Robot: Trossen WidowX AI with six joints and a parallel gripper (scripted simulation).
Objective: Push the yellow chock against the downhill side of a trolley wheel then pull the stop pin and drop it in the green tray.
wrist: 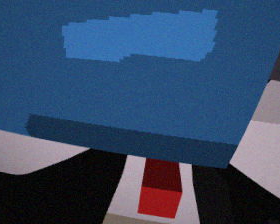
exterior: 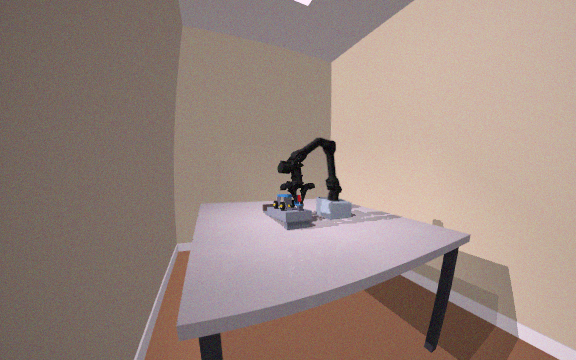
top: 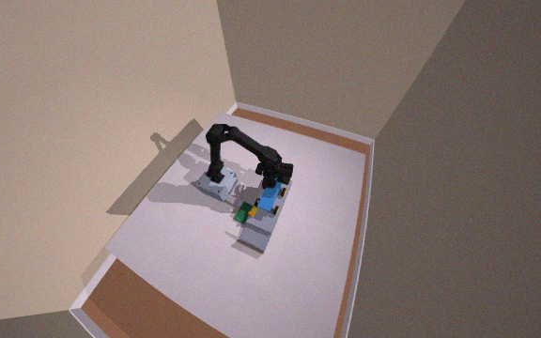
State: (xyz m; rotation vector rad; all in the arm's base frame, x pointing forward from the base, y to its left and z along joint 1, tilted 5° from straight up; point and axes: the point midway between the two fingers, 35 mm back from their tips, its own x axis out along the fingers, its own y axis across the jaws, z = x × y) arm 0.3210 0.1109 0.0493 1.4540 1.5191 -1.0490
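The yellow chock lies 4 cm behind my gripper tip, 21 cm to the right of it and 5 cm below it. The rest, counted from my gripper tip: green tray (10 cm behind, 23 cm to the right, 14 cm below); then red-headed stop pin (right at my gripper tip); then blue trolley (2 cm ahead, 11 cm to the right, 2 cm below).
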